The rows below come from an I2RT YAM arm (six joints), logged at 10 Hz.
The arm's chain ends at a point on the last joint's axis. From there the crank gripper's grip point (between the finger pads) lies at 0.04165 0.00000 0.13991 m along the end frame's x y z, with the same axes.
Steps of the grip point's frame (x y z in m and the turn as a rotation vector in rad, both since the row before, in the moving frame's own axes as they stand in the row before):
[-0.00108 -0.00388 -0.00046 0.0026 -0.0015 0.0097]
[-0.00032 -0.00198 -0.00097 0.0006 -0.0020 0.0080]
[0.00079 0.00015 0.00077 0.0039 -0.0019 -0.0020]
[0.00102 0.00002 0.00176 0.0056 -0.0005 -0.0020]
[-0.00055 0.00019 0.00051 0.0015 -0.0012 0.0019]
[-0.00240 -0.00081 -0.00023 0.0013 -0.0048 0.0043]
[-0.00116 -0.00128 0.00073 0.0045 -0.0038 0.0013]
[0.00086 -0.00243 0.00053 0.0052 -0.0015 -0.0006]
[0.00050 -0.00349 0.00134 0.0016 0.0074 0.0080]
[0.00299 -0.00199 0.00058 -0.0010 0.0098 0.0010]
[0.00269 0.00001 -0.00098 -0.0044 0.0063 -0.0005]
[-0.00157 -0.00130 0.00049 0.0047 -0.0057 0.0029]
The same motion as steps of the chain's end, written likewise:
[-0.00087 -0.00392 -0.00052 0.0026 -0.0015 0.0097]
[-0.00004 -0.00223 -0.00105 0.0006 -0.0020 0.0080]
[0.00106 0.00078 0.00069 0.0039 -0.0019 -0.0020]
[0.00109 0.00089 0.00174 0.0056 -0.0005 -0.0020]
[-0.00038 0.00032 0.00046 0.0015 -0.0012 0.0019]
[-0.00173 -0.00081 -0.00043 0.0013 -0.0048 0.0043]
[-0.00063 -0.00070 0.00057 0.0045 -0.0038 0.0013]
[0.00107 -0.00168 0.00047 0.0052 -0.0015 -0.0006]
[-0.00053 -0.00360 0.00165 0.0016 0.0074 0.0080]
[0.00162 -0.00217 0.00099 -0.0010 0.0098 0.0010]
[0.00181 -0.00058 -0.00071 -0.0044 0.0063 -0.0005]
[-0.00077 -0.00076 0.00026 0.0047 -0.0057 0.0029]

